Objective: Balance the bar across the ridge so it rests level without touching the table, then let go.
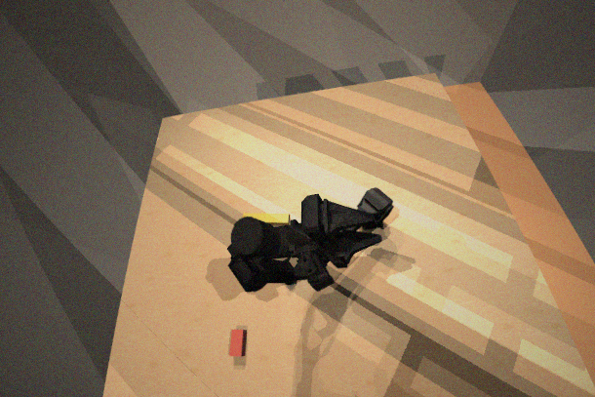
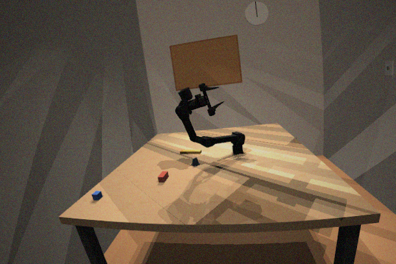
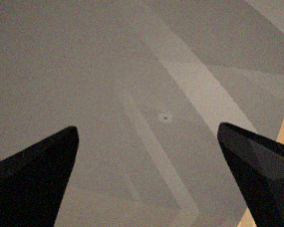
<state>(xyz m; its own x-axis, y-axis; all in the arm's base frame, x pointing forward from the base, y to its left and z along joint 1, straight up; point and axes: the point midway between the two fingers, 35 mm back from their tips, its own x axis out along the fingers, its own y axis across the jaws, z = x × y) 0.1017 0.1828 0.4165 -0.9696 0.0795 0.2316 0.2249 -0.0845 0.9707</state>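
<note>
Right now my gripper tip is 280 mm short of the yellow bar, 240 mm to the left of it and 420 mm above it. The rest, counted from my gripper tip: red block: 370 mm ahead, 130 mm to the left, 410 mm below; small blue cube: 670 mm ahead, 310 mm to the left, 410 mm below.
</note>
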